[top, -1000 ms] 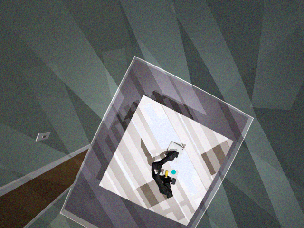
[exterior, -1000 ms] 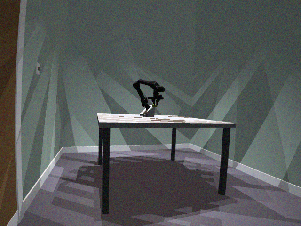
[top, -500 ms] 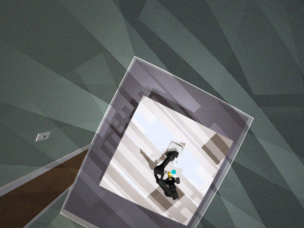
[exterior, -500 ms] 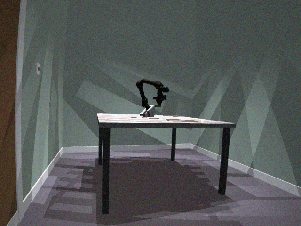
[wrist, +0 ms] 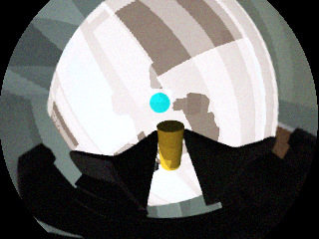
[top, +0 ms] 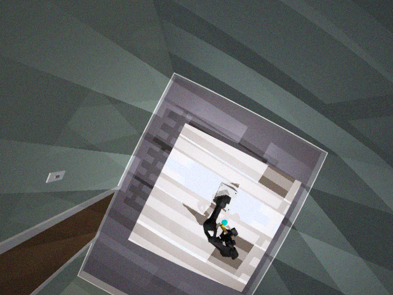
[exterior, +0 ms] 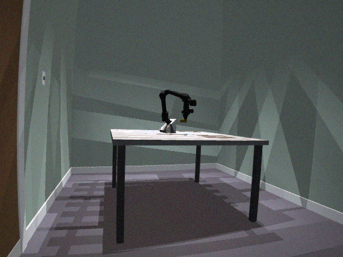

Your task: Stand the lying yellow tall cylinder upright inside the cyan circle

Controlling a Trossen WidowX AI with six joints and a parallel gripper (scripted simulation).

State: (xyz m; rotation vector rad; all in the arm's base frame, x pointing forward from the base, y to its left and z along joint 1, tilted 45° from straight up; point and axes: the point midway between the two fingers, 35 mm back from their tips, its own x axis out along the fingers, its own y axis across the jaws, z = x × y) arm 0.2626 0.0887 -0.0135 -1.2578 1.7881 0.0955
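Now: the cyan circle 14 cm below my gripper tip and 3 cm to the left of it. The rest, counted from my gripper tip: yellow cylinder: 2 cm to the right, 1 cm behind.
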